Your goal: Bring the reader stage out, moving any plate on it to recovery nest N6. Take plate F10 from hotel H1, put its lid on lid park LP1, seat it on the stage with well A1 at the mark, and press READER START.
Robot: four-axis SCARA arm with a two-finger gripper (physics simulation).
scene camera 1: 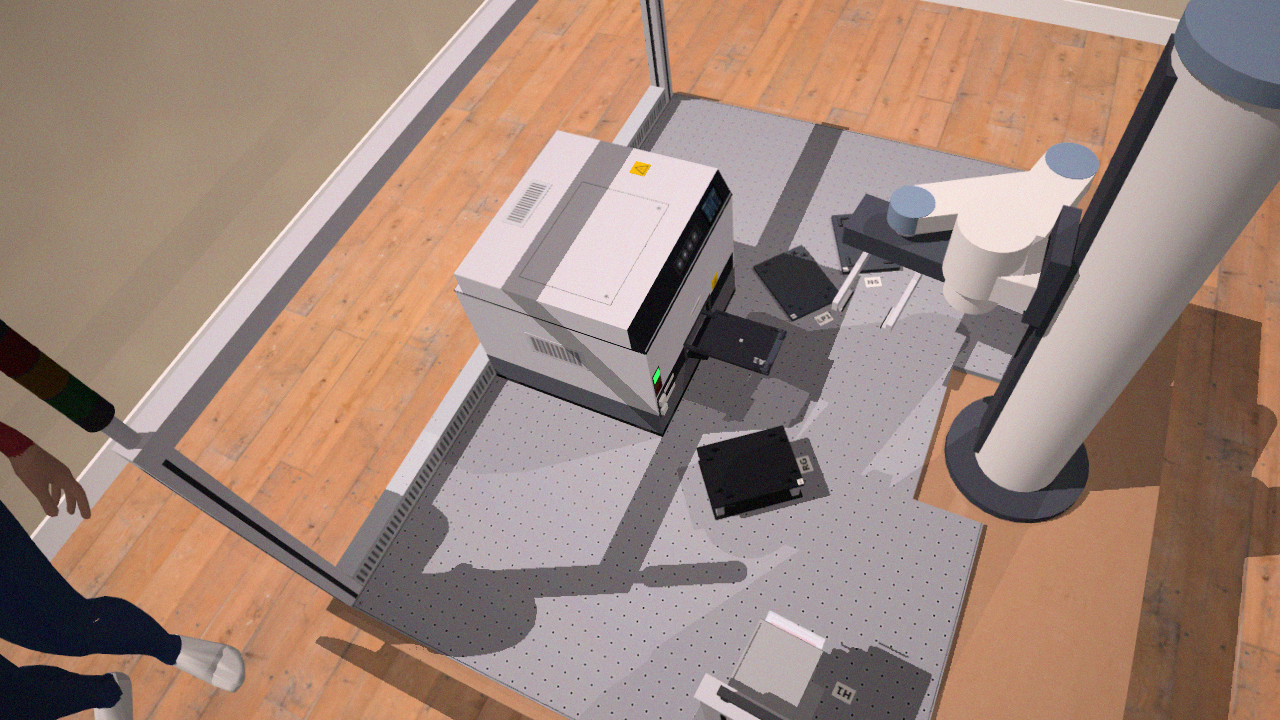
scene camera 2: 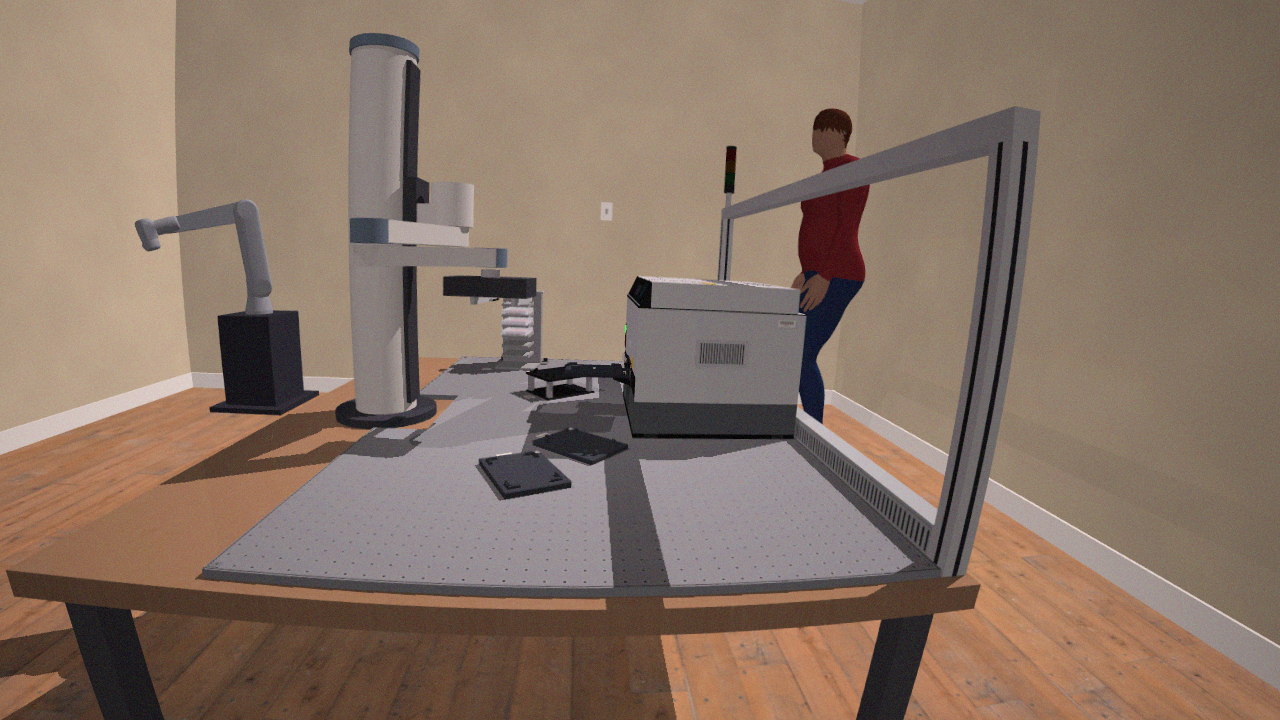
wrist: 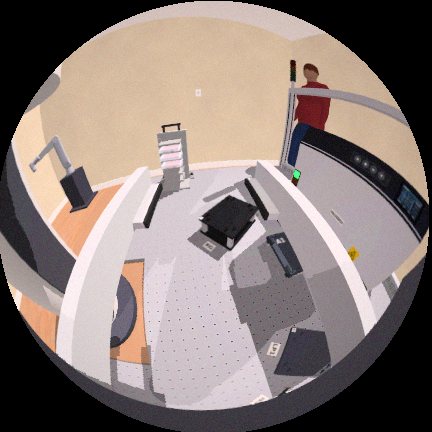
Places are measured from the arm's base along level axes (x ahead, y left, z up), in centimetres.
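Where they show: gripper, fingertip midpoint: (scene camera 1: 861,317) (wrist: 202,172); arm's base, link origin: (scene camera 1: 1014,458) (scene camera 2: 387,413).
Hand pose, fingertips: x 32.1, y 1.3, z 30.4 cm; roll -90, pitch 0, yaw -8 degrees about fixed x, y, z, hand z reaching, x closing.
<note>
Each offset is from my fingertips to the top centre of the thing. "*": to the spot under its first point.
My gripper (scene camera 1: 861,315) (scene camera 2: 489,300) (wrist: 202,172) is shut to a narrow setting. Its fingers stand parallel with nothing between them, high beside nest N6 @[dx +7.7, dy -40.2, dz -27.4 cm] (scene camera 1: 848,257) (scene camera 2: 523,474), which it partly hides in scene camera 1. The reader stage @[dx +22.2, dy +0.1, dz -16.9 cm] (scene camera 1: 729,336) (wrist: 285,254) is out and bears no plate; its A1 mark is at the outer end. Lid park LP1 @[dx +17.9, dy -24.9, dz -27.2 cm] (scene camera 1: 794,282) (scene camera 2: 581,445) (wrist: 305,352) lies bare between stage and N6. Hotel H1 (scene camera 2: 538,326) (wrist: 184,150) holds several pale plates @[dx -5.8, dy +54.0, dz -11.7 cm] (scene camera 2: 517,320) @[dx -5.8, dy +54.0, dz -8.2 cm] (wrist: 171,149); I cannot tell which is F10. The reader's button labels are unreadable.
The white reader @[dx +48.4, dy +0.0, dz +5.6 cm] (scene camera 1: 590,250) (scene camera 2: 716,358) (wrist: 340,215) shows a green light @[* dx +29.4, dy +16.9, dz -9.6 cm] (scene camera 1: 657,376) (wrist: 296,174). The black RG stand (scene camera 1: 750,470) (scene camera 2: 561,376) (wrist: 229,217) is between stage and hotel. A person (scene camera 2: 832,214) (wrist: 314,107) stands beyond the frame rail. A second arm (scene camera 2: 255,259) stands apart.
</note>
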